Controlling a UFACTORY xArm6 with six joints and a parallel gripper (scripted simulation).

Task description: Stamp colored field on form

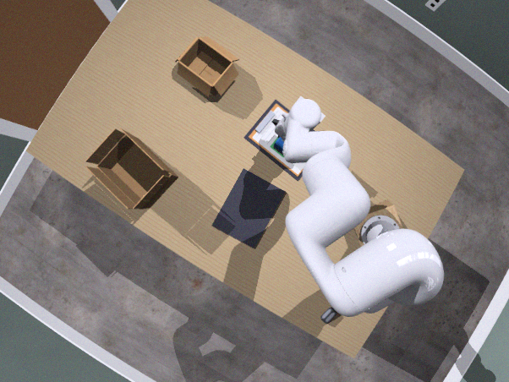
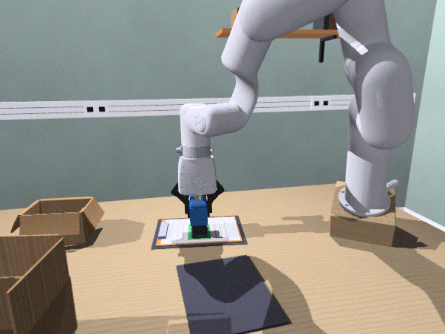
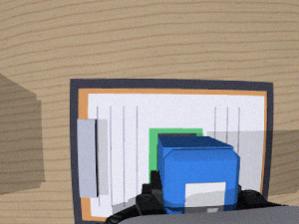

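Now: hand 270 mm to the right of the dark mat, 70 mm above it and 20 mm short of it. Also, from my hand: clipboard with form: 70 mm below, 10 mm to the right, 10 mm ahead; then black stamp base: 50 mm below; then blue stamp: 20 mm below.
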